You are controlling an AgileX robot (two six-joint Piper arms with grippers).
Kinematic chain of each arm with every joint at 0, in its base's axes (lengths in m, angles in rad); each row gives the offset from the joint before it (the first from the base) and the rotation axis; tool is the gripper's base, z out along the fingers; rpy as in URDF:
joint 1: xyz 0 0 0.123 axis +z
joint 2: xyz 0 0 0 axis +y
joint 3: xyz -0.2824 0 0.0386 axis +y
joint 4: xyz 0.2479 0 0.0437 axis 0.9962 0 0.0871
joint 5: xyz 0 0 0 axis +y
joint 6: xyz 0.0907 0 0.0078 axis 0.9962 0 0.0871
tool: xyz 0 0 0 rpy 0 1.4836 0
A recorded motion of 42 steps. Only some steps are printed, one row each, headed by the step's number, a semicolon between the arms.
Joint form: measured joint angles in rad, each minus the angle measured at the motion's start. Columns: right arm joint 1, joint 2, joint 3, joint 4, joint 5, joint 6; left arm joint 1, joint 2, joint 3, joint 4, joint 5, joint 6.
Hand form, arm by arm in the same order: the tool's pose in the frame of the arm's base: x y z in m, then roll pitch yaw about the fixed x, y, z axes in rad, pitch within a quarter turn. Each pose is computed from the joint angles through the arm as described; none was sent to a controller.
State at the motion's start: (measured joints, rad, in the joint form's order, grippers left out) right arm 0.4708 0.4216 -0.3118 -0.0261 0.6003 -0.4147; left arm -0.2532 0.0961 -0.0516 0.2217 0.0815 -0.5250
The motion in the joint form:
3: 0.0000 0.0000 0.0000 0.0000 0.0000 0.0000; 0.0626 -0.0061 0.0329 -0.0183 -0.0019 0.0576
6: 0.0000 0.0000 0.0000 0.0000 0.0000 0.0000; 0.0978 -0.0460 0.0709 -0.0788 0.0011 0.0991
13: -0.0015 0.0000 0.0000 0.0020 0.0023 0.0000; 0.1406 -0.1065 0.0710 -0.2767 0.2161 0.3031
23: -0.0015 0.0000 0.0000 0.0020 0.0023 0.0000; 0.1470 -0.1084 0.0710 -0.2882 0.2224 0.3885
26: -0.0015 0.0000 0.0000 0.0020 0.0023 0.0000; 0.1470 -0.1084 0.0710 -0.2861 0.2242 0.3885
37: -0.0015 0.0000 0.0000 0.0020 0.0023 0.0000; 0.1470 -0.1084 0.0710 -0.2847 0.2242 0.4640
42: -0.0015 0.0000 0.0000 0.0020 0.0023 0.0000; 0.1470 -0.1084 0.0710 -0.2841 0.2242 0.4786
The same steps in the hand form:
3: 0.0747 0.0365 0.2369 -2.5998 0.8221 -2.0012; 0.0626 -0.0106 0.2070 -1.8049 1.3001 -1.9712
6: 0.0747 0.0365 0.2369 -2.5998 0.8221 -2.0012; 0.0605 -0.0084 0.1962 -1.7965 1.2811 -1.9310
13: 0.0746 0.0365 0.2367 -2.6042 0.8215 -2.0060; 0.0538 -0.0076 0.1802 -2.2520 1.2186 -2.3503
23: 0.0746 0.0365 0.2367 -2.6042 0.8215 -2.0060; 0.0536 -0.0075 0.1798 -2.4116 1.2693 -2.5152
26: 0.0746 0.0365 0.2367 -2.6042 0.8215 -2.0060; 0.0536 -0.0075 0.1796 -2.4209 1.2694 -2.5241
37: 0.0746 0.0365 0.2367 -2.6042 0.8215 -2.0060; 0.0536 -0.0075 0.1796 -2.6414 1.3137 -2.7528
42: 0.0746 0.0365 0.2367 -2.6042 0.8215 -2.0060; 0.0536 -0.0074 0.1796 -2.6936 1.3207 -2.8066

